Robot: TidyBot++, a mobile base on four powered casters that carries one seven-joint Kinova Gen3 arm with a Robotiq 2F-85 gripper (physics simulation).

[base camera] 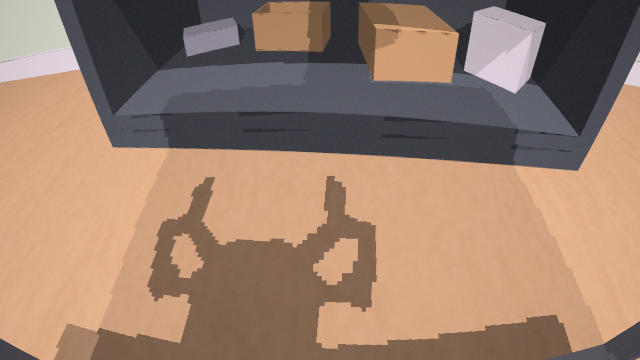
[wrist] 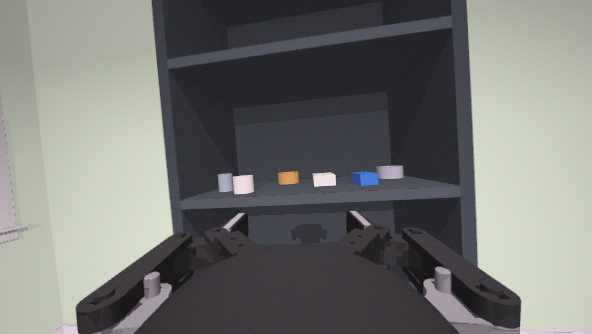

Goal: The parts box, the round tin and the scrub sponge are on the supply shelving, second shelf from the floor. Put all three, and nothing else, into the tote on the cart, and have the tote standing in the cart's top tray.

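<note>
The dark supply shelving [base camera: 300, 140] [wrist: 465, 125] stands ahead. In the wrist view one shelf bears a grey-blue cylinder [wrist: 225, 182], a white cylinder [wrist: 243, 184], an orange round piece [wrist: 288, 178], a white box [wrist: 324, 179], a blue box [wrist: 364, 178] and a low grey round tin [wrist: 390, 172]. I cannot tell this shelf's level, or which pieces are the parts box and scrub sponge. My gripper [wrist: 297, 223] is open and empty, short of the shelving and below that shelf's edge in view. It hides much of the level below. The tote and cart do not show.
On the lowest shelf are a small grey box [base camera: 211, 37], an open cardboard box [base camera: 290, 32], a larger cardboard box [base camera: 415, 55] and a white box [base camera: 505, 47]. The shelving's side walls and upper shelf [wrist: 310, 43] bound the openings. A window [wrist: 6, 175] is at left.
</note>
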